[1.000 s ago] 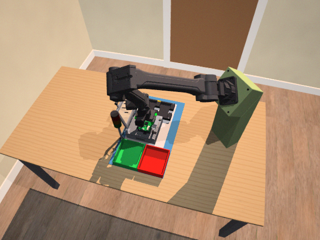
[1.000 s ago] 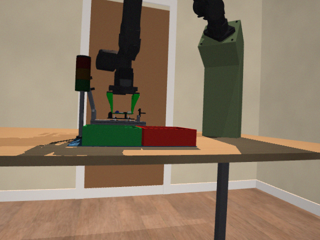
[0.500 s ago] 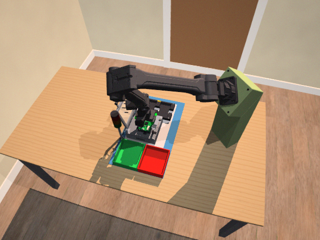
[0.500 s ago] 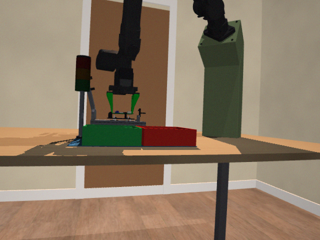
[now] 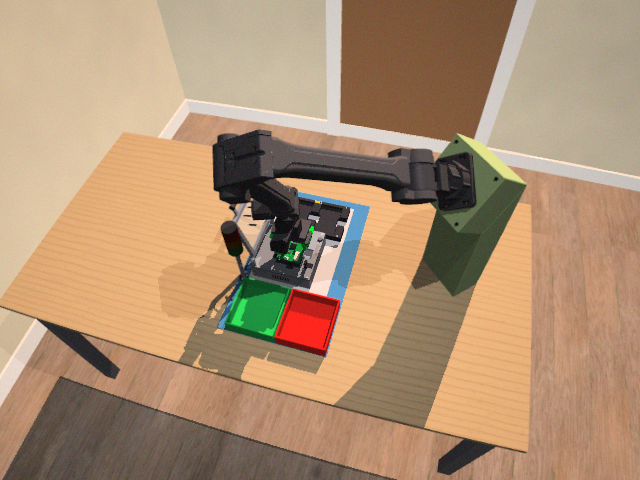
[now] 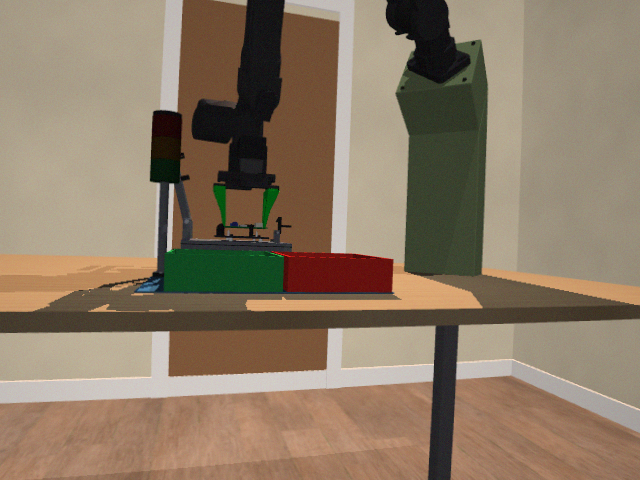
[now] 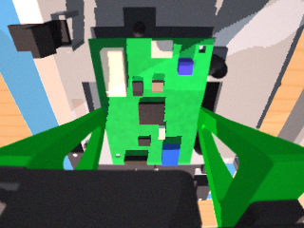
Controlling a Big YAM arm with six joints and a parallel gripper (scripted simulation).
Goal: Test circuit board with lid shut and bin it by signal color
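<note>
The green circuit board lies right at my hand. Round my hand: latch hook 7 cm behind, 5 cm to the left; tester plate 1 cm ahead, 1 cm to the left, 2 cm below; tester lid 12 cm ahead, 2 cm to the left, 9 cm above.
</note>
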